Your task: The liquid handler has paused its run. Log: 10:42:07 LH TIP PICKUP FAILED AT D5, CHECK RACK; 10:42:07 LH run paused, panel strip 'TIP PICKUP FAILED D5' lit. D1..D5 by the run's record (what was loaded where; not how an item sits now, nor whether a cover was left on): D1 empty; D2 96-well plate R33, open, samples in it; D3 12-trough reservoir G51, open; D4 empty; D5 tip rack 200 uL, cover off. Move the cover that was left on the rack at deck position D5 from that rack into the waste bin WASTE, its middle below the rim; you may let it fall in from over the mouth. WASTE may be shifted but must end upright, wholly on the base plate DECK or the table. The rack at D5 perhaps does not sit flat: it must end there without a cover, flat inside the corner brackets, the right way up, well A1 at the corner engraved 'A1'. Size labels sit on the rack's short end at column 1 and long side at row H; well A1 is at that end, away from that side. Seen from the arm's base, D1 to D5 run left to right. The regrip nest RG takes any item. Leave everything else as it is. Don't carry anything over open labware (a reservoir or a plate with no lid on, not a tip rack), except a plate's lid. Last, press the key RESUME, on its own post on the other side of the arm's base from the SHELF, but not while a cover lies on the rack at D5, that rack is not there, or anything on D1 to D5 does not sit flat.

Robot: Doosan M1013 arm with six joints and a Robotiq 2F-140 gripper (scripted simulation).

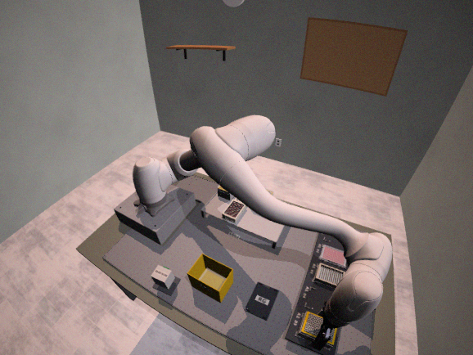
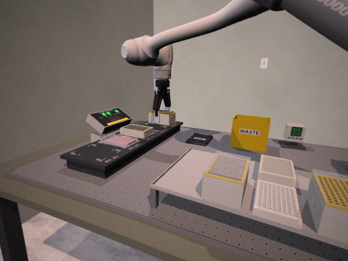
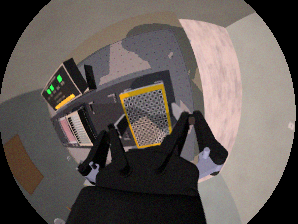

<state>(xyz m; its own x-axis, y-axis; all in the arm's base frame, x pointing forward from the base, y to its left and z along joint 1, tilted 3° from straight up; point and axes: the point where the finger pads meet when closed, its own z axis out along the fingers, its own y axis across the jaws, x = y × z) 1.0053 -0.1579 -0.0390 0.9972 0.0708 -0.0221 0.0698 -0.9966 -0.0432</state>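
My hand is 1 cm past the tip rack, 1 cm to the left of it and 1 cm below it. The rest, counted from my hand: pink plate (3 cm behind, 37 cm to the left, 3 cm below); then regrip nest (24 cm behind, 3 cm to the left, 8 cm below); then reservoir (2 cm behind, 25 cm to the left, 2 cm below).
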